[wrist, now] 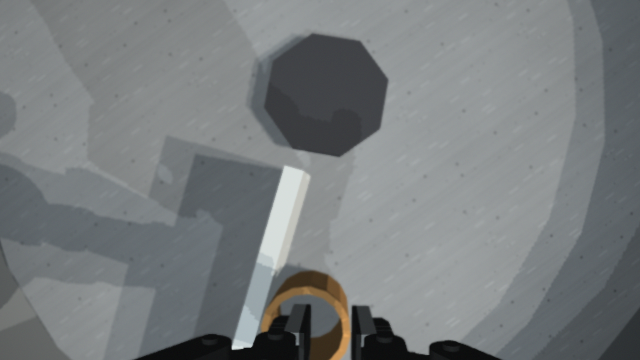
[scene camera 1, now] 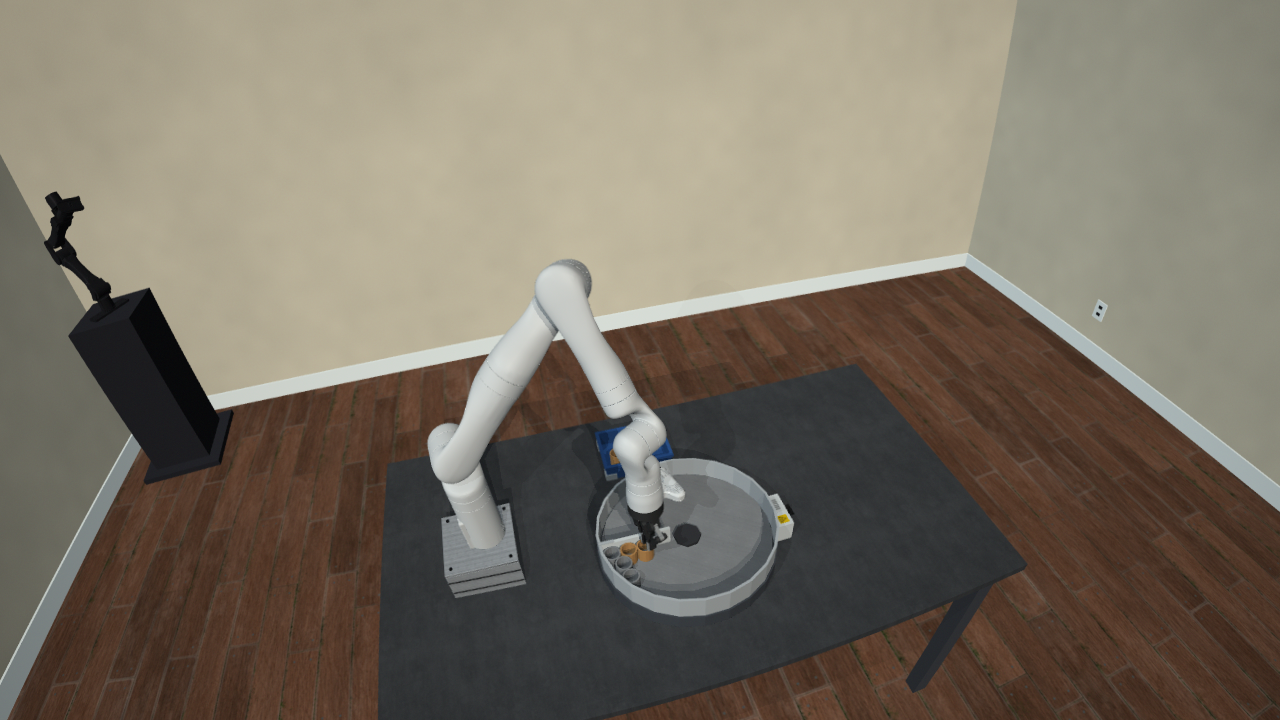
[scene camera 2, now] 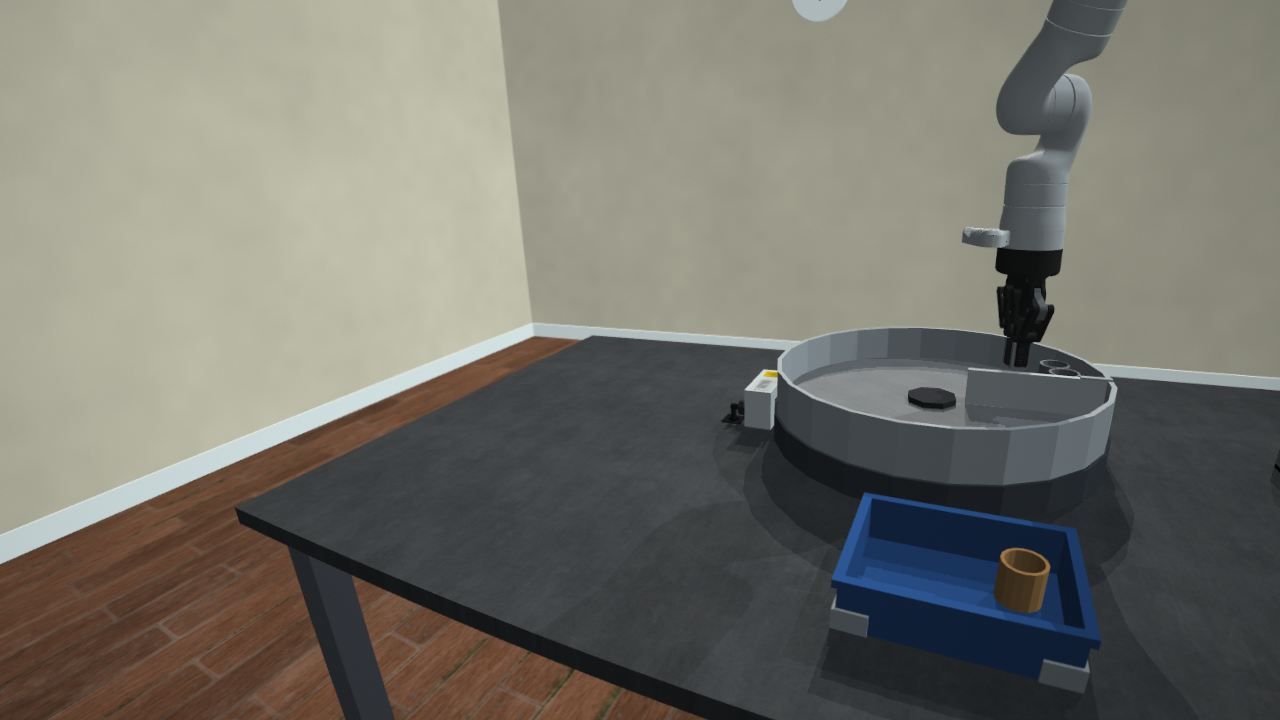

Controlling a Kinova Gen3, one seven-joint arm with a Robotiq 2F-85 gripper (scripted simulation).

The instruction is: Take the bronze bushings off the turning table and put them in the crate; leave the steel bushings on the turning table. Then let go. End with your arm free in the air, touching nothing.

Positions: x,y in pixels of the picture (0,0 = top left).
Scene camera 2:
my gripper: 1014,367
bronze bushing: 1019,591
blue crate: 951,553
grey turning table: 879,386
